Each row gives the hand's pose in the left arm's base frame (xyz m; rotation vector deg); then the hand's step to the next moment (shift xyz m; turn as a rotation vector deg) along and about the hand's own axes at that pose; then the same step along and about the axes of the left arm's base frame.
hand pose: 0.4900 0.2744 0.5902 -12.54 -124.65 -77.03
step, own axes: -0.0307 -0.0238 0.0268 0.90 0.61 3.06
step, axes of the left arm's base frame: 0.0053 0.0163 -0.0440 -1.65 2.80 -0.07
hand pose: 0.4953 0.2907 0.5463 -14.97 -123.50 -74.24
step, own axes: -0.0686 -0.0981 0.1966 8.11 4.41 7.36
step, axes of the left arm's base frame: -0.0674 0.1277 -0.1793 -7.37 7.41 5.49
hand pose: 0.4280 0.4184 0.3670 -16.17 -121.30 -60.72
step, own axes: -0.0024 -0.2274 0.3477 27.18 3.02 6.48
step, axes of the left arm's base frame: -0.2895 0.1212 -0.2722 -20.99 3.49 18.36
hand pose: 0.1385 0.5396 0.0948 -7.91 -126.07 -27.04
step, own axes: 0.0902 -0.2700 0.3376 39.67 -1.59 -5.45
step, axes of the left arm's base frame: -0.3749 -0.1263 -0.1962 -21.22 -6.11 33.44
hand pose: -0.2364 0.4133 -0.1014 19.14 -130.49 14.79
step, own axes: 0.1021 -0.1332 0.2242 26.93 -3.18 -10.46
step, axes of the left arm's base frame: -0.1790 -0.2067 -0.0605 -9.04 -4.17 27.31
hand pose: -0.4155 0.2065 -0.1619 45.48 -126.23 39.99
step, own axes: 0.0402 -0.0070 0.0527 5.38 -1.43 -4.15
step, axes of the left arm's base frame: -0.0403 -0.0531 -0.0012 -0.39 0.00 6.93
